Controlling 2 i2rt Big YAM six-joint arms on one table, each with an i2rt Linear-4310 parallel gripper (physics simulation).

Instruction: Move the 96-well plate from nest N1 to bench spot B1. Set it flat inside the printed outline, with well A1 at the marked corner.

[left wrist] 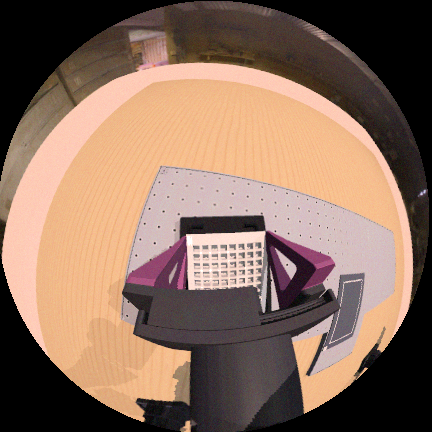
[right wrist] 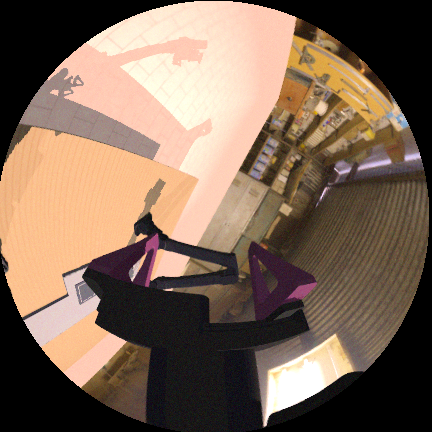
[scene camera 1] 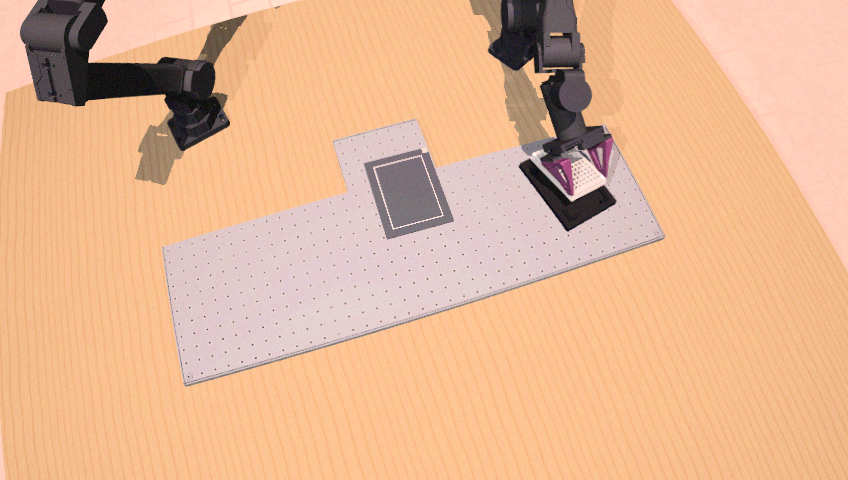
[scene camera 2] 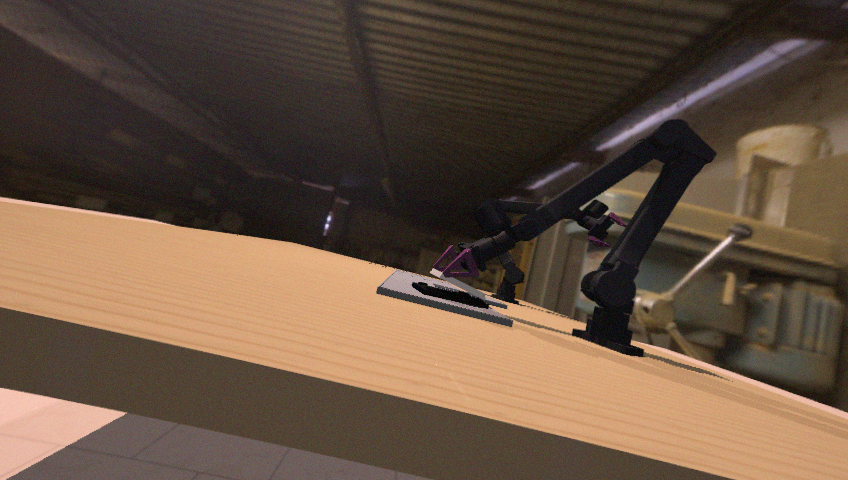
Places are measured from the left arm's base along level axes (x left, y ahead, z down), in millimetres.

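Where they show: left gripper, fingertip midpoint: (left wrist: 226, 238) (scene camera 1: 588, 186) (scene camera 2: 438, 271); right gripper, fingertip midpoint: (right wrist: 204, 242) (scene camera 2: 618, 236); left arm's base at its link origin: (right wrist: 142, 223) (scene camera 1: 517, 48) (scene camera 2: 605, 345); right arm's base at its link origin: (scene camera 1: 199, 125) (scene camera 2: 504, 300).
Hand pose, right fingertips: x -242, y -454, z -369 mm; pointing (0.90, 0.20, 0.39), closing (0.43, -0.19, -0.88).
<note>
Things, the pixels of their centre, and the offset from my right fingertips. "*": a spot on its surface instead. Level surfaces: height alone.
- white 96-well plate at the middle of its body: (left wrist: 227, 291) (scene camera 1: 568, 168) (scene camera 2: 457, 283) dx +27, dy +743, dz +318 mm
- black nest N1 at the middle of its body: (left wrist: 226, 275) (scene camera 1: 567, 183) (scene camera 2: 448, 293) dx +20, dy +756, dz +348 mm
- perforated grey board at its surface level: dz +356 mm
- dark grey B1 pad at a spot on its surface: (scene camera 1: 412, 190) (left wrist: 347, 310) (right wrist: 88, 289) * dx -199, dy +553, dz +354 mm
- small white corner mark at the middle of its body: (scene camera 1: 424, 150) dx -118, dy +506, dz +355 mm
- wooden table at its surface level: dz +369 mm
The white 96-well plate (scene camera 1: 582, 171) (left wrist: 225, 264) (scene camera 2: 455, 280) sits between the purple fingers of my left gripper (scene camera 1: 585, 179) (left wrist: 226, 238) (scene camera 2: 454, 262), which is shut on its two sides. The plate is tilted and raised a little off the black nest N1 (scene camera 1: 585, 208) (left wrist: 221, 225) (scene camera 2: 451, 294) at the right end of the perforated grey board (scene camera 1: 295, 269) (left wrist: 322, 225). The dark grey B1 pad (scene camera 1: 412, 190) (left wrist: 347, 301) (right wrist: 84, 290) with its white outline lies near the board's back middle, with a small white corner mark (scene camera 1: 424, 150). My right gripper (right wrist: 204, 242) (scene camera 2: 599, 230) is open, empty and high in the air.
The board lies on a wooden table (scene camera 1: 414, 388). The right arm's base (scene camera 1: 196, 122) stands at the back left, and the left arm's base (scene camera 2: 606, 334) stands behind the nest.
</note>
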